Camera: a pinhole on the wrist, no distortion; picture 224 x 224 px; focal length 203.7 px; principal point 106.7 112.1 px. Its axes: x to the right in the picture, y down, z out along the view. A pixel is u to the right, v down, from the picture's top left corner.
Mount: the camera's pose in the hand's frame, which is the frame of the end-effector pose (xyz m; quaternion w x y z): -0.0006 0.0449 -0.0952 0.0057 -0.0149 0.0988 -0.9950
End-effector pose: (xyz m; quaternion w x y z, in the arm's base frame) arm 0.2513 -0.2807 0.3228 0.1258 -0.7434 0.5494 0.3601
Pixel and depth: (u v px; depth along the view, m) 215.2 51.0 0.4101
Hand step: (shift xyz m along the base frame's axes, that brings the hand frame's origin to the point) -0.2366 0.3172 -0.0823
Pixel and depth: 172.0 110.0 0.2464
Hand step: -0.0671 0.1399 -0.0576
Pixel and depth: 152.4 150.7 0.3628
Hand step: -0.0224 0.2308 -0.1492
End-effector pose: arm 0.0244 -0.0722 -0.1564 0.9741 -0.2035 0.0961 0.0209
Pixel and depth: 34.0 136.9 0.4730
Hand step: 0.2507 0.0478 0.3207
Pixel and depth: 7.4 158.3 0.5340
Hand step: 0.3566 -0.0010 0.3711
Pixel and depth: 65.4 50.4 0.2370
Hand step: 0.0743 0.1237 0.0968
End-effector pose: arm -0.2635 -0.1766 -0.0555 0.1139 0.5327 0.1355 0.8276
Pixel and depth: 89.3 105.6 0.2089
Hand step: 0.0906 0.0092 0.0674
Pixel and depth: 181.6 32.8 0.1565
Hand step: 0.0842 -0.0790 0.0079
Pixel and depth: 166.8 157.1 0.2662
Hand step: 0.1742 0.0547 -0.0209
